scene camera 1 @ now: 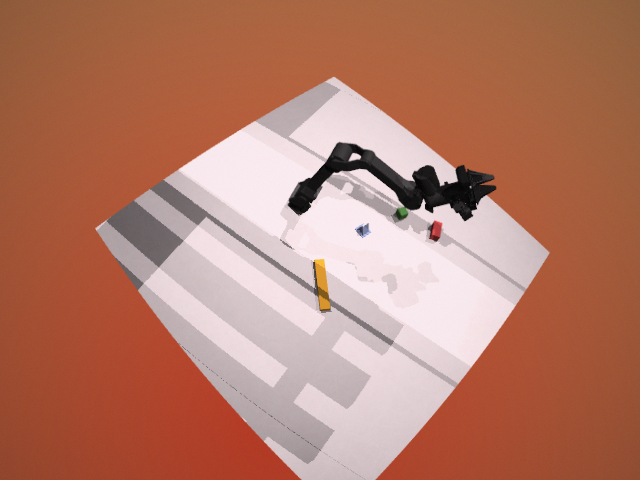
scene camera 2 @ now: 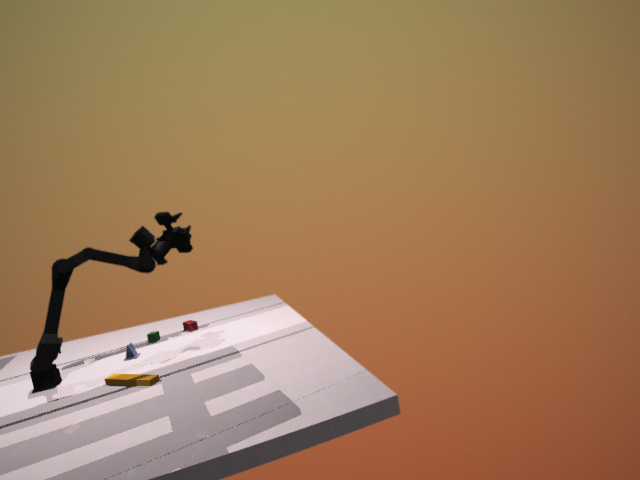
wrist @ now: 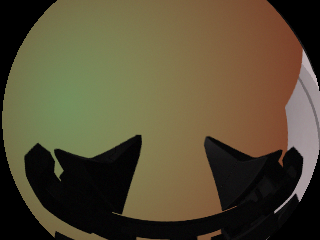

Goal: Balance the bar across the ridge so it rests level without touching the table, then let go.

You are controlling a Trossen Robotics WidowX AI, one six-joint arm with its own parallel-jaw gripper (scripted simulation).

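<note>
Nothing is held by my gripper [scene camera 1: 495,182] [scene camera 2: 185,219] [wrist: 174,140], and it is open. I can see the gripper in scene camera 1, in scene camera 2 and in the wrist view.
</note>
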